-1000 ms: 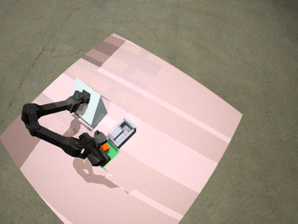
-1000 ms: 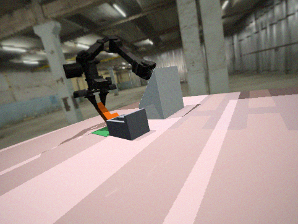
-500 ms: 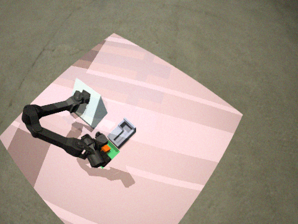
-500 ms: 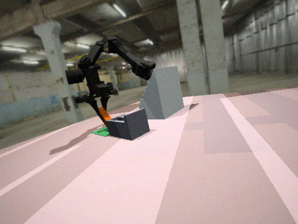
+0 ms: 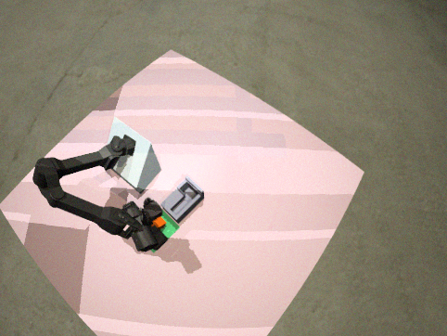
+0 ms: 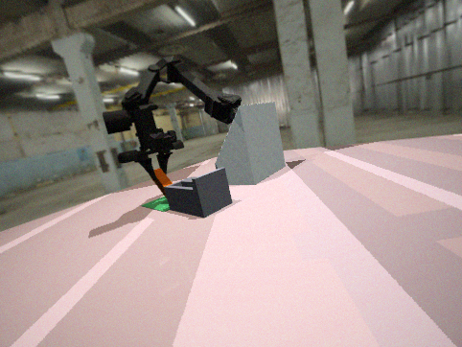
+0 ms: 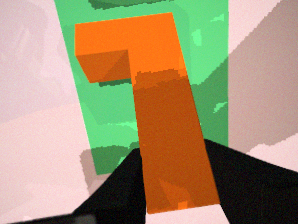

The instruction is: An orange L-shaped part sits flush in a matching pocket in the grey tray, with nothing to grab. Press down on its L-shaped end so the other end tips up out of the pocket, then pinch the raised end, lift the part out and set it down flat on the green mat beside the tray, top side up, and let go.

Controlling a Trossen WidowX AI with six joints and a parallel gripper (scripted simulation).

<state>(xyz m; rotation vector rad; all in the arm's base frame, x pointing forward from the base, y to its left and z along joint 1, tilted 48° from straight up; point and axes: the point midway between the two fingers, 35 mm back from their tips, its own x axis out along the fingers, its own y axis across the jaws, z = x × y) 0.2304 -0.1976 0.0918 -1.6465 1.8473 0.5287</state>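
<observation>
My gripper tip is 1 cm past the orange L-shaped part, 3 cm to the right of it and 3 cm above it. Also, from my gripper tip: green mat (2 cm to the left, 9 cm below).
</observation>
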